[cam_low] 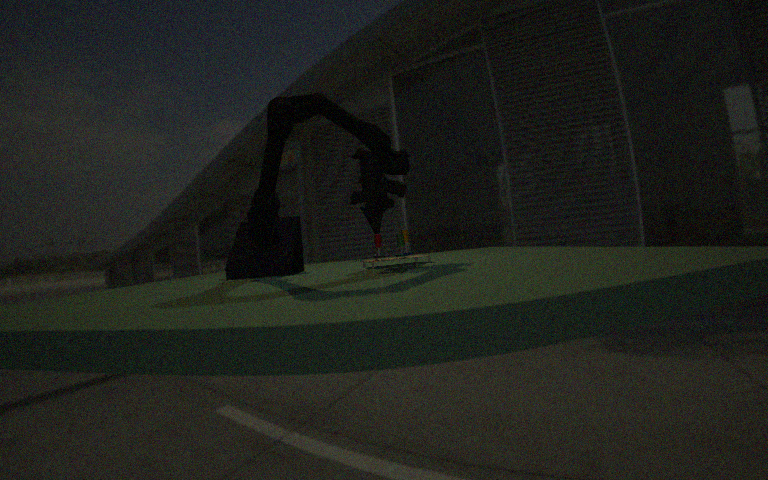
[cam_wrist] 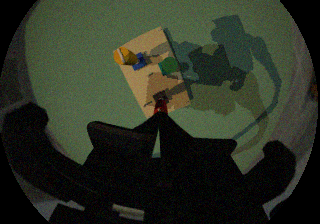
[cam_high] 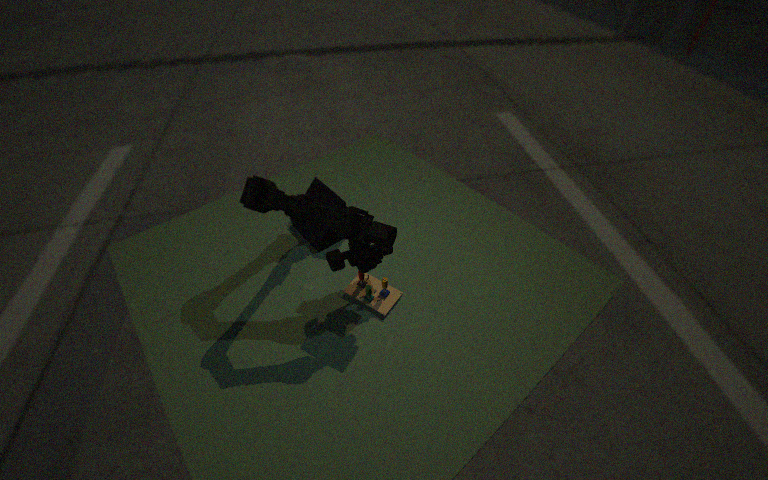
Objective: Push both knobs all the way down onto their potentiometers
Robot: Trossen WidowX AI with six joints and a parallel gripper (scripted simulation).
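Now: gripper tip 2 cm above the red knob. Also, from my gripper tip: orange knob: 7 cm ahead, 4 cm to the left, 1 cm below.
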